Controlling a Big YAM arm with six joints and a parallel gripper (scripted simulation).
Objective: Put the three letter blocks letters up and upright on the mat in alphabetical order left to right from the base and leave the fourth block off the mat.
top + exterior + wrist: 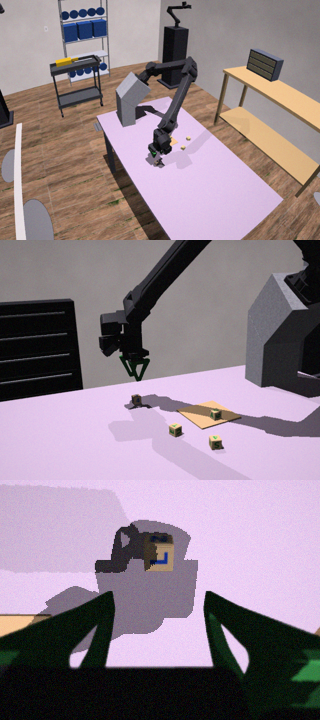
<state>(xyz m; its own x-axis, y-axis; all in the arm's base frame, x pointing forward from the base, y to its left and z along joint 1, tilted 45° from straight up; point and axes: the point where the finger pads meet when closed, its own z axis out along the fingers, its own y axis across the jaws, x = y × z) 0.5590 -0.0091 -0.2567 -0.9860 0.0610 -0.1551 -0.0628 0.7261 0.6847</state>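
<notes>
Right now my hand is 8 cm above the L block. Also, from my hand: T block (25 cm to the left, 8 cm below, 2 cm behind); D block (23 cm to the left, 16 cm behind, 8 cm below); tan mat (19 cm to the left, 16 cm behind, 9 cm below).
</notes>
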